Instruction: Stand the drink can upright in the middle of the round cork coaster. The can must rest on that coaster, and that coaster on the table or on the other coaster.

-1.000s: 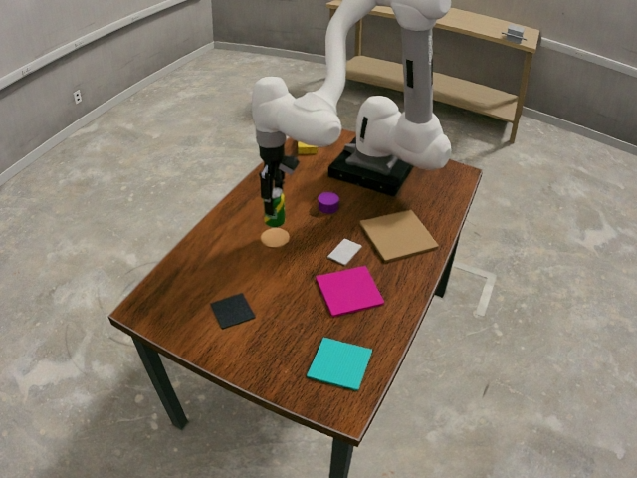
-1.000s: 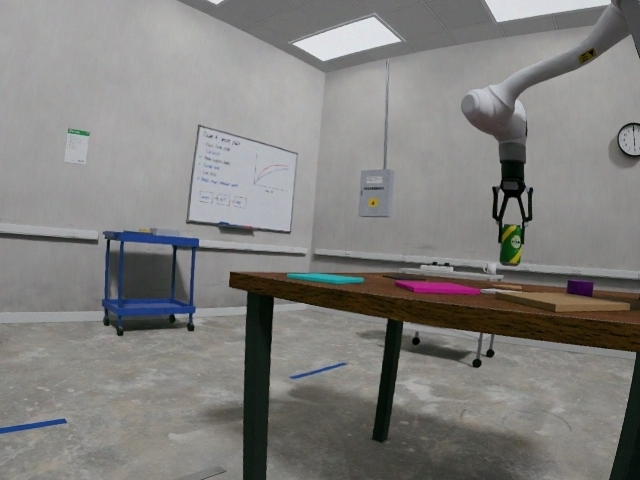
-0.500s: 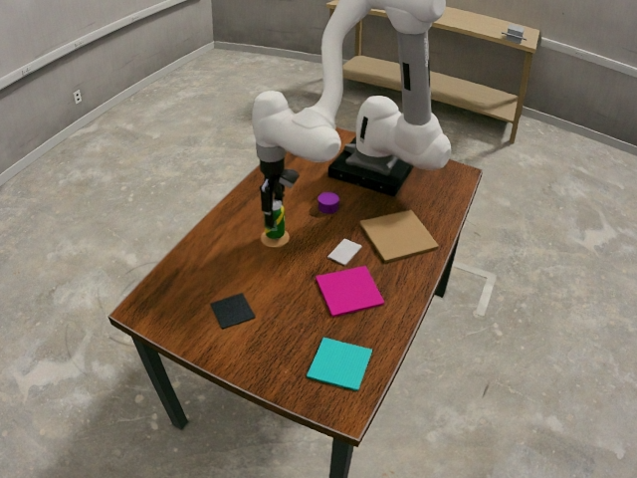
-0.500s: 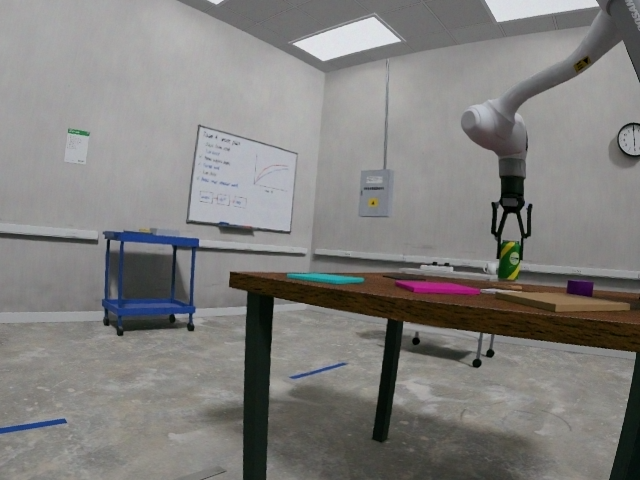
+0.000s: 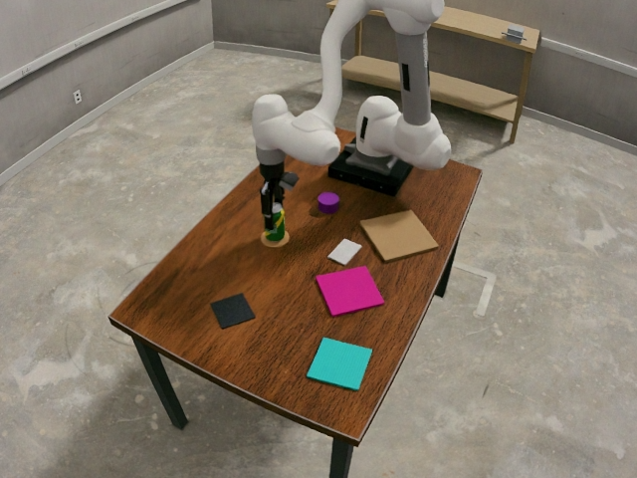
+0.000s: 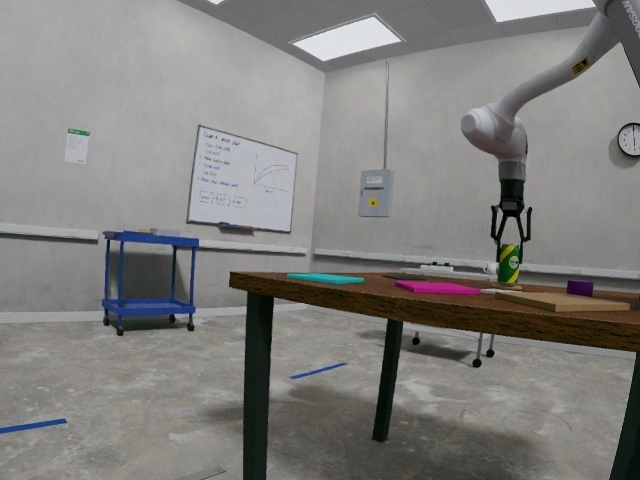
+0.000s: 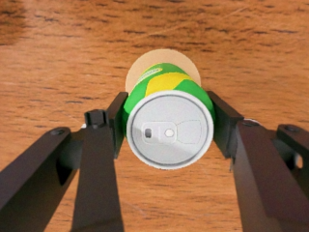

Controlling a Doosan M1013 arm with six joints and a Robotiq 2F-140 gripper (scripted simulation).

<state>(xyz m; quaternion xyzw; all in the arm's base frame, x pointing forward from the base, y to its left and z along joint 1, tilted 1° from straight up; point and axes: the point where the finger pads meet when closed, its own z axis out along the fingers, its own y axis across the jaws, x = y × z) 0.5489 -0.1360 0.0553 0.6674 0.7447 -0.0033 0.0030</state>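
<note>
Right now the yellow drink can is 3 cm below my hand. Also, from my hand: grey coaster (34 cm ahead, 5 cm to the left, 10 cm below); magenta square (11 cm ahead, 32 cm to the left, 10 cm below); white tile (4 cm behind, 24 cm to the left, 10 cm below).
</note>
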